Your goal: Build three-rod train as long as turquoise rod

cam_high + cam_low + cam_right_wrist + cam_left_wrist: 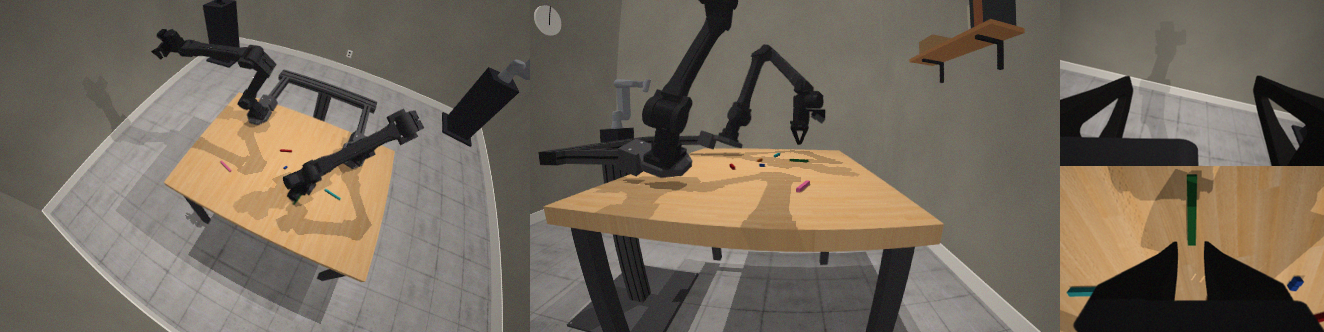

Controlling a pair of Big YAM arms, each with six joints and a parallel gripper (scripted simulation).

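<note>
The green rod is 8 cm below my left hand. Round my left hand: red rod (24 cm behind, 19 cm to the right, 8 cm below); turquoise rod (11 cm behind, 15 cm to the left, 8 cm below); orange rod (16 cm behind, 3 cm to the right, 8 cm below).
</note>
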